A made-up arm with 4 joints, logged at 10 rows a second.
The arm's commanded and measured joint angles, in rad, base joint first. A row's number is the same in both.
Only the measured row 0 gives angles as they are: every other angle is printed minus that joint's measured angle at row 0.
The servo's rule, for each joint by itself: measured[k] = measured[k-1] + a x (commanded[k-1-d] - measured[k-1]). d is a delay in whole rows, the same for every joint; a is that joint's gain. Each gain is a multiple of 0.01, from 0.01 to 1. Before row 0 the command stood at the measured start. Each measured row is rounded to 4 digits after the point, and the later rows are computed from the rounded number. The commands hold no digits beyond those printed.
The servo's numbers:
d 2
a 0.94 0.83 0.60 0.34
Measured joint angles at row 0:
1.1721, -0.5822, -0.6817, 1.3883
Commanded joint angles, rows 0 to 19:
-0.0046, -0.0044, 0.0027, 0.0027
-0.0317, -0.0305, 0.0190, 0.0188
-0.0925, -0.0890, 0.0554, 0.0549
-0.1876, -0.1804, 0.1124, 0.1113
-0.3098, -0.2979, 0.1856, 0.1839
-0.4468, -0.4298, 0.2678, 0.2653
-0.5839, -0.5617, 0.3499, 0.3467
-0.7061, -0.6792, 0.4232, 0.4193
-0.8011, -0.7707, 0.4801, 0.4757
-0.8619, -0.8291, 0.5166, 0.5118
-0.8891, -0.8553, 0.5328, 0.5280
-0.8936, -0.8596, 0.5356, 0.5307
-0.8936, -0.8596, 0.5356, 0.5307
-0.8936, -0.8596, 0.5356, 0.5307
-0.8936, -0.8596, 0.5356, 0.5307
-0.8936, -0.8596, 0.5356, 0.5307
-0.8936, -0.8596, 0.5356, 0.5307
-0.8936, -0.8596, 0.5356, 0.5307
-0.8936, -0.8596, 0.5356, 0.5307
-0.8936, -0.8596, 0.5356, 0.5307
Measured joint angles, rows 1 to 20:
0.0000, 0.0000, 0.0000, 0.0000
0.0000, 0.0000, 0.0000, 0.0000
-0.0043, -0.0037, 0.0016, 0.0009
-0.0301, -0.0259, 0.0120, 0.0070
-0.0888, -0.0783, 0.0380, 0.0233
-0.1817, -0.1630, 0.0826, 0.0532
-0.3021, -0.2750, 0.1444, 0.0976
-0.4381, -0.4035, 0.2184, 0.1546
-0.5752, -0.5348, 0.2973, 0.2199
-0.6982, -0.6547, 0.3728, 0.2877
-0.7949, -0.7510, 0.4372, 0.3516
-0.8579, -0.8158, 0.4848, 0.4061
-0.8872, -0.8486, 0.5136, 0.4475
-0.8932, -0.8577, 0.5268, 0.4758
-0.8936, -0.8593, 0.5321, 0.4945
-0.8936, -0.8595, 0.5342, 0.5068
-0.8936, -0.8596, 0.5350, 0.5149
-0.8936, -0.8596, 0.5354, 0.5203
-0.8936, -0.8596, 0.5355, 0.5238
-0.8936, -0.8596, 0.5356, 0.5261

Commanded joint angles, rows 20 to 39:
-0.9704, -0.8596, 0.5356, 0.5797
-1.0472, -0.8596, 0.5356, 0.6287
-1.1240, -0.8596, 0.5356, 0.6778
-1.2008, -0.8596, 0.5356, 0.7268
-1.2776, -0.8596, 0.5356, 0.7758
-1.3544, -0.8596, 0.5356, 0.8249
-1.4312, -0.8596, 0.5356, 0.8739
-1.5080, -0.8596, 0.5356, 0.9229
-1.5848, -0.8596, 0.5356, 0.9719
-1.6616, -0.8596, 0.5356, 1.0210
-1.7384, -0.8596, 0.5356, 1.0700
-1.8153, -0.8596, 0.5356, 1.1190
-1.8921, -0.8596, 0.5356, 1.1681
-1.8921, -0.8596, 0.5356, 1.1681
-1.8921, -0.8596, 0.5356, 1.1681
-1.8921, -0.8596, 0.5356, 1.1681
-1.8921, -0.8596, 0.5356, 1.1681
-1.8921, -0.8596, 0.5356, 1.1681
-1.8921, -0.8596, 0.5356, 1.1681
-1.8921, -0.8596, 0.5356, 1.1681
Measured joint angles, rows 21 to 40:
-0.8936, -0.8596, 0.5356, 0.5277
-0.8936, -0.8596, 0.5356, 0.5287
-0.9658, -0.8596, 0.5356, 0.5460
-1.0423, -0.8596, 0.5356, 0.5741
-1.1191, -0.8596, 0.5356, 0.6094
-1.1959, -0.8596, 0.5356, 0.6493
-1.2727, -0.8596, 0.5356, 0.6923
-1.3495, -0.8596, 0.5356, 0.7374
-1.4263, -0.8596, 0.5356, 0.7838
-1.5031, -0.8596, 0.5356, 0.8311
-1.5799, -0.8596, 0.5356, 0.8790
-1.6567, -0.8596, 0.5356, 0.9273
-1.7335, -0.8596, 0.5356, 0.9758
-1.8104, -0.8596, 0.5356, 1.0245
-1.8872, -0.8596, 0.5356, 1.0733
-1.8918, -0.8596, 0.5356, 1.1055
-1.8921, -0.8596, 0.5356, 1.1268
-1.8921, -0.8596, 0.5356, 1.1408
-1.8921, -0.8596, 0.5356, 1.1501
-1.8921, -0.8596, 0.5356, 1.1562

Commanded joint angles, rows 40 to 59:
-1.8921, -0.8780, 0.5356, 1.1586
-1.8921, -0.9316, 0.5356, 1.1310
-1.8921, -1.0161, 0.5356, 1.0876
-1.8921, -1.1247, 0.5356, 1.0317
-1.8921, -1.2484, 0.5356, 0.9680
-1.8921, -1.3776, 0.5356, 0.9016
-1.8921, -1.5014, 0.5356, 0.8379
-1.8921, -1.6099, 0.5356, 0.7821
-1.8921, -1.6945, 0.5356, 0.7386
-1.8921, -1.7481, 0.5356, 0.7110
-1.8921, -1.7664, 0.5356, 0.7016
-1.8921, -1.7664, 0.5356, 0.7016
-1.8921, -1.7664, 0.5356, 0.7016
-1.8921, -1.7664, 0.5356, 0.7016
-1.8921, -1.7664, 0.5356, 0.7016
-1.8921, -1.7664, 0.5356, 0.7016
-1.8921, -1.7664, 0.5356, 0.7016
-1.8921, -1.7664, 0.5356, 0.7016
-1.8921, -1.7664, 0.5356, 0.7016
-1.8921, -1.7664, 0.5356, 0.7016
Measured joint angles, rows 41 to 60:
-1.8921, -0.8596, 0.5356, 1.1602
-1.8921, -0.8596, 0.5356, 1.1629
-1.8921, -0.8749, 0.5356, 1.1614
-1.8921, -0.9220, 0.5356, 1.1511
-1.8921, -1.0001, 0.5356, 1.1295
-1.8921, -1.1035, 0.5356, 1.0962
-1.8921, -1.2238, 0.5356, 1.0526
-1.8921, -1.3515, 0.5356, 1.0013
-1.8921, -1.4759, 0.5356, 0.9457
-1.8921, -1.5871, 0.5356, 0.8901
-1.8921, -1.6762, 0.5356, 0.8386
-1.8921, -1.7359, 0.5356, 0.7952
-1.8921, -1.7612, 0.5356, 0.7634
-1.8921, -1.7655, 0.5356, 0.7424
-1.8921, -1.7662, 0.5356, 0.7285
-1.8921, -1.7664, 0.5356, 0.7194
-1.8921, -1.7664, 0.5356, 0.7133
-1.8921, -1.7664, 0.5356, 0.7093
-1.8921, -1.7664, 0.5356, 0.7067
-1.8921, -1.7664, 0.5356, 0.7050

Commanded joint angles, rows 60 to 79:
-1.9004, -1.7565, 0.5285, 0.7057
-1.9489, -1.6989, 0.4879, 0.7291
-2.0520, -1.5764, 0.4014, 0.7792
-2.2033, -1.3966, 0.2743, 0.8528
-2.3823, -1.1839, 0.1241, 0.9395
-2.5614, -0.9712, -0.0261, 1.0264
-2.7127, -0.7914, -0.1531, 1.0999
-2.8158, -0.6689, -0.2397, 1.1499
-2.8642, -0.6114, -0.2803, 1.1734
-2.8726, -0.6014, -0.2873, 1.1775
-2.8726, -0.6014, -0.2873, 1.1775
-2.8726, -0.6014, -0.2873, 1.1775
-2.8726, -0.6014, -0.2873, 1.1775
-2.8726, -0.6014, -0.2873, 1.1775
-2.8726, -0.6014, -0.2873, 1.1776
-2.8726, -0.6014, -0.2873, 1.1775
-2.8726, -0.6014, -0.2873, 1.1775
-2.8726, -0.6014, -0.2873, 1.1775
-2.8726, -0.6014, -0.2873, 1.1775
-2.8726, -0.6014, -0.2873, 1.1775
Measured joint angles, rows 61 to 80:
-1.8921, -1.7664, 0.5356, 0.7038
-1.8921, -1.7664, 0.5356, 0.7031
-1.8999, -1.7582, 0.5313, 0.7040
-1.9460, -1.7090, 0.5053, 0.7125
-2.0456, -1.5989, 0.4430, 0.7352
-2.1938, -1.4310, 0.3418, 0.7752
-2.3710, -1.2259, 0.2112, 0.8311
-2.5500, -1.0145, 0.0688, 0.8975
-2.7029, -0.8293, -0.0643, 0.9663
-2.8090, -0.6962, -0.1695, 1.0287
-2.8609, -0.6258, -0.2360, 1.0779
-2.8719, -0.6055, -0.2668, 1.1118
-2.8726, -0.6021, -0.2791, 1.1341
-2.8726, -0.6015, -0.2840, 1.1489
-2.8726, -0.6014, -0.2860, 1.1586
-2.8726, -0.6014, -0.2868, 1.1650
-2.8726, -0.6014, -0.2871, 1.1693
-2.8726, -0.6014, -0.2872, 1.1721
-2.8726, -0.6014, -0.2873, 1.1739
-2.8726, -0.6014, -0.2873, 1.1751

